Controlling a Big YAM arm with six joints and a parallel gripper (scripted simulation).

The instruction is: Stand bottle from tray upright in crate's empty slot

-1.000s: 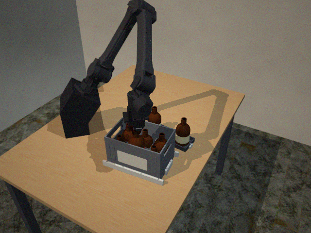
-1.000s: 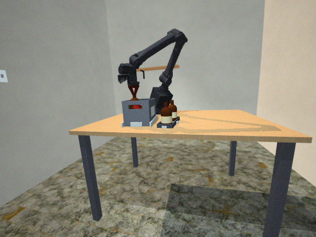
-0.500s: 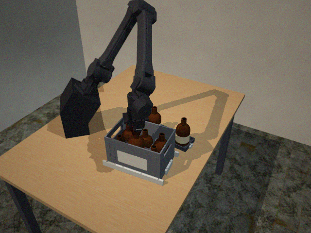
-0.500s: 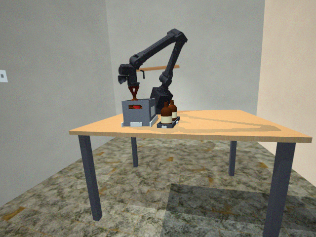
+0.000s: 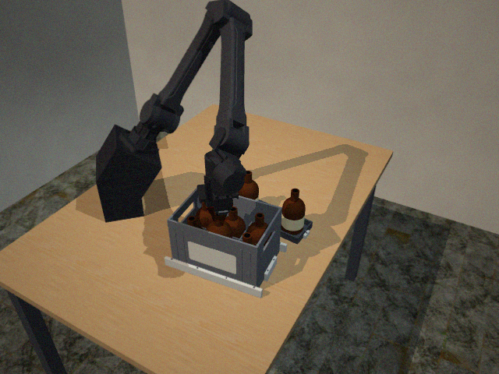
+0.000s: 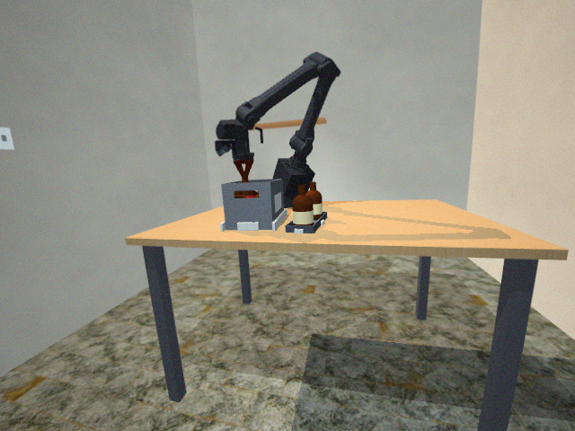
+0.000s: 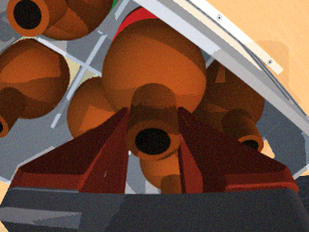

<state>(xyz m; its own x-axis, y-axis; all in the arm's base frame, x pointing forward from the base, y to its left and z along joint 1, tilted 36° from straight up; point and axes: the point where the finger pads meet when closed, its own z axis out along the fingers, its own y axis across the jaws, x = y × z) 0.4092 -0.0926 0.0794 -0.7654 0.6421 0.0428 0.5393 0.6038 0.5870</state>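
Right now my hand is 11 cm above the grey crate, 4 cm to the right of it and 2 cm past it. Also, from my hand: dark tray 26 cm to the left, 18 cm below, 4 cm behind.
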